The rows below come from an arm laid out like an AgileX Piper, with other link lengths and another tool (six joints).
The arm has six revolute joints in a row. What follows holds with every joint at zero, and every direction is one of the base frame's.
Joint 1 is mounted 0.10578 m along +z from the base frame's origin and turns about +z.
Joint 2 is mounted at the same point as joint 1 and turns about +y.
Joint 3 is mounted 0.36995 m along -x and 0.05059 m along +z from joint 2 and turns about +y.
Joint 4 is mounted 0.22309 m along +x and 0.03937 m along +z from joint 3 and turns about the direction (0.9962, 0, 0.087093).
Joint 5 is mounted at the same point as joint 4 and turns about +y.
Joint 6 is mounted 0.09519 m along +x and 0.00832 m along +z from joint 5 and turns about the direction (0.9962, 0, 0.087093).
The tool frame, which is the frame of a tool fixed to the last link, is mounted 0.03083 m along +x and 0.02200 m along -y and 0.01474 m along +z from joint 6; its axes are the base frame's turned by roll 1.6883, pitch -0.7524 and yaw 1.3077 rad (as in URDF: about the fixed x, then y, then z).
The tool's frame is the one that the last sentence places.
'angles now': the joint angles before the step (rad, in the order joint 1, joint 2, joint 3, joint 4, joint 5, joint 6). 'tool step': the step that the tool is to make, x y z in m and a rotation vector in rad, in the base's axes. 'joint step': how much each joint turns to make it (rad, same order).
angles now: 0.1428, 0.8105, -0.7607, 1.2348, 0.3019, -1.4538
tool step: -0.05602, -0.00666, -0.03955, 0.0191, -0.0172, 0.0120
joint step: -0.0001, -0.1971, 0.1694, 0.0047, 0.0132, 0.0129
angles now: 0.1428, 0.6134, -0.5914, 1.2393, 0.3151, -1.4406
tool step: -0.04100, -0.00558, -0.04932, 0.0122, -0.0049, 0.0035
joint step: 0.0000, -0.1788, 0.1686, 0.0038, 0.0037, 0.0082
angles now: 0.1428, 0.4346, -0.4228, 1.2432, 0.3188, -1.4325
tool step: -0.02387, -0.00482, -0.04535, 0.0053, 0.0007, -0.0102
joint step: 0.0000, -0.1371, 0.1399, 0.0025, -0.0109, 0.0022
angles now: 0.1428, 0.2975, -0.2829, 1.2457, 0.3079, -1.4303
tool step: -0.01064, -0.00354, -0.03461, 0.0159, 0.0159, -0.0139
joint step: 0.0000, -0.0846, 0.1024, 0.0153, -0.0156, 0.0019
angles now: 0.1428, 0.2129, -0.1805, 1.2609, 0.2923, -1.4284
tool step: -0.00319, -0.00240, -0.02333, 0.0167, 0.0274, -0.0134
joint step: 0.0000, -0.0396, 0.0684, 0.0188, -0.0148, 0.0011
